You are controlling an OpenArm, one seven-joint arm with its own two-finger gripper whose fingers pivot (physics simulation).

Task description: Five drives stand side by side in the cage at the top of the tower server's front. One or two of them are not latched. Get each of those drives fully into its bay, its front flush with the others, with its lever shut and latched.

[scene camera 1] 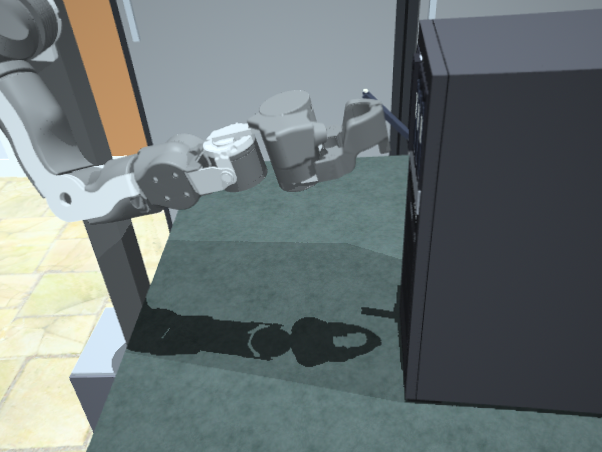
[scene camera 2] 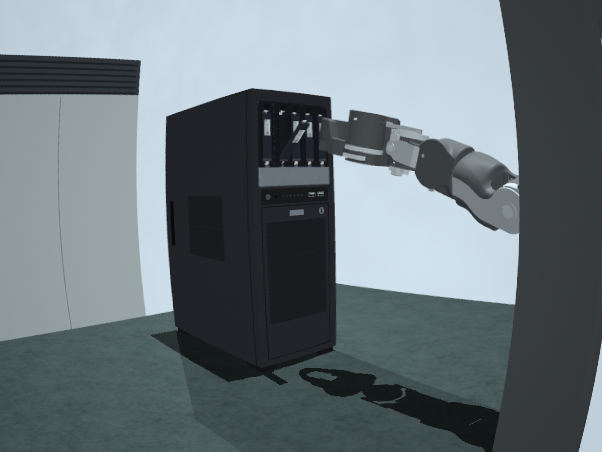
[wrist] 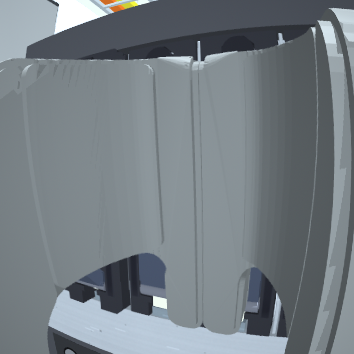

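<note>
The tower server [scene camera 1: 515, 225] [scene camera 2: 215, 150] stands upright with five side-by-side bays at its top front. The second drive from the left in scene camera 2 has its lever [scene camera 1: 397, 123] [scene camera 2: 291, 144] swung out and up at a slant. The levers of the first drive [scene camera 2: 267, 145], third drive [scene camera 2: 295, 120] and fourth drive [scene camera 2: 309, 145] look upright and shut. The fifth drive [scene camera 2: 321, 156] is partly hidden by the gripper. My gripper [scene camera 1: 386, 148] [scene camera 2: 323, 145] [wrist: 217, 198] is shut and empty, just in front of the cage's right side. Its fingers hide most of the drives in the wrist view; how deep the second drive sits is unclear.
A light grey strip [scene camera 2: 294, 177] [wrist: 115, 320] runs below the cage, with a control panel [scene camera 2: 295, 195] under it. The server stands on a green table top [scene camera 1: 280, 280] [scene camera 2: 425, 325]. A dark post [scene camera 2: 550, 225] stands at the right in scene camera 2.
</note>
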